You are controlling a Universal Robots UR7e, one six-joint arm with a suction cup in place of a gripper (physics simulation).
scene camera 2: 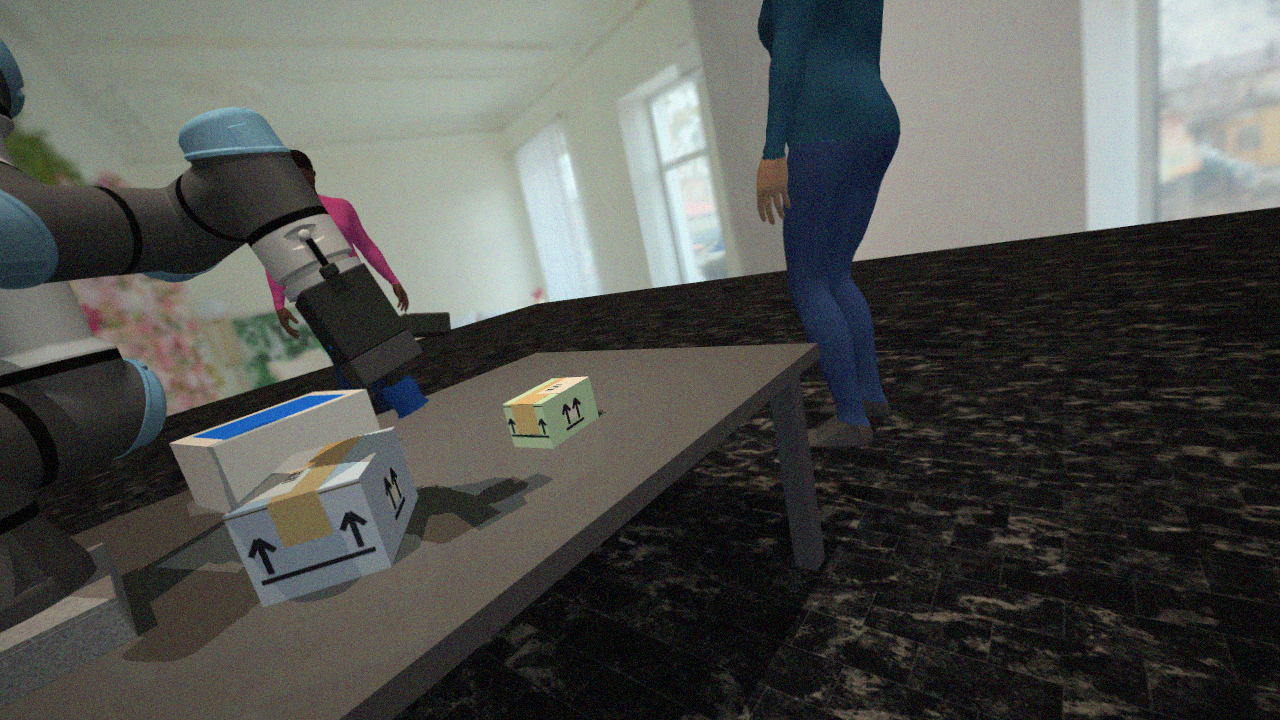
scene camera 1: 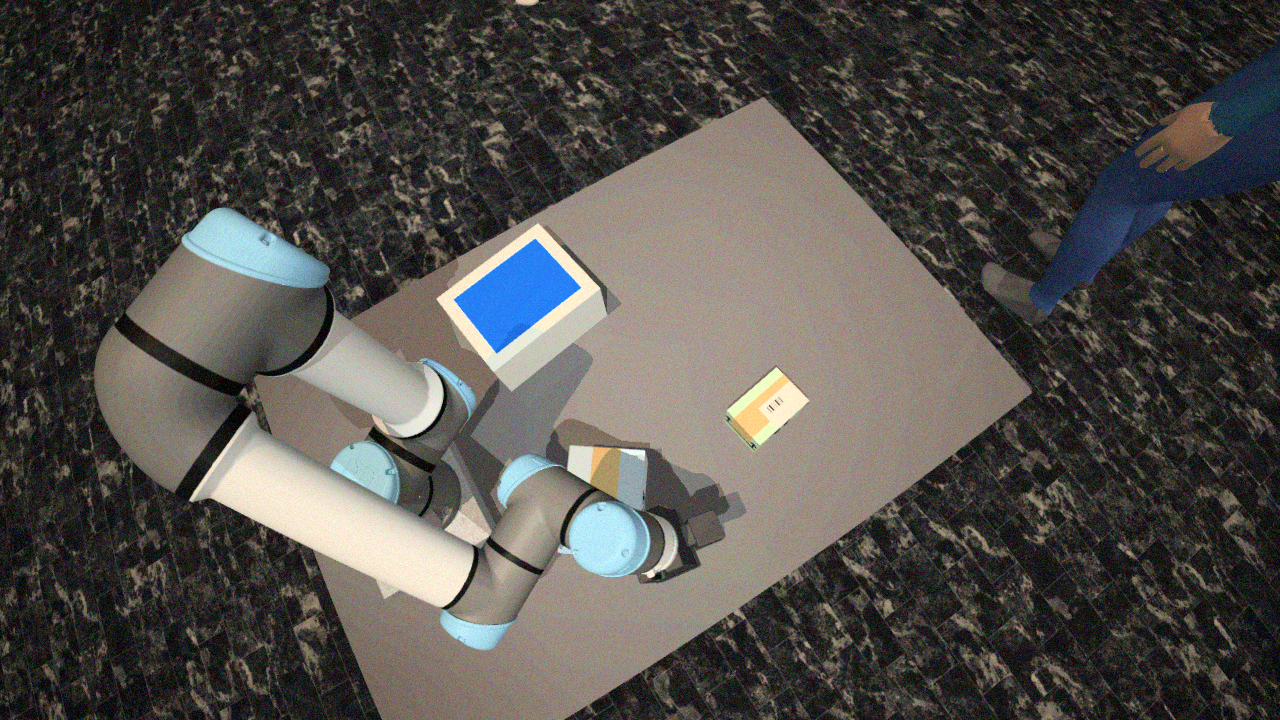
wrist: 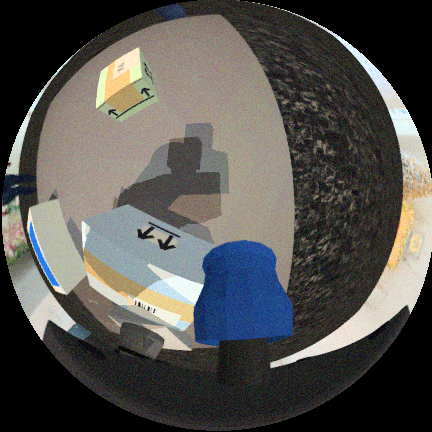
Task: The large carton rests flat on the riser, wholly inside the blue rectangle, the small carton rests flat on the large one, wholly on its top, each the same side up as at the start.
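Note:
The large carton [scene camera 1: 606, 465] [scene camera 2: 308, 528] [wrist: 115, 230], pale blue with tan tape, stands on the table with arrows up, partly hidden by my arm in scene camera 1. The small carton [scene camera 1: 767, 407] [scene camera 2: 550, 416] [wrist: 125, 87], pale green with tan tape, rests on the table apart from it, arrows up. The white riser [scene camera 1: 554, 344] [scene camera 2: 259, 449] [wrist: 65, 245] bears the blue rectangle [scene camera 1: 517, 295] [scene camera 2: 277, 416] [wrist: 44, 257], with no carton on it. My gripper [scene camera 2: 404, 396] [wrist: 243, 295], a blue suction cup, is open and holds nothing. It hangs beside the large carton, above table height; its cup is hidden in scene camera 1.
The brown table [scene camera 1: 716, 250] [scene camera 2: 626, 394] carries both cartons and the riser. My arm [scene camera 1: 340, 510] reaches low over its near-left part. A person in blue trousers [scene camera 1: 1118, 214] [scene camera 2: 832, 197] stands beyond the table. Another in pink [scene camera 2: 353, 237] stands behind my arm.

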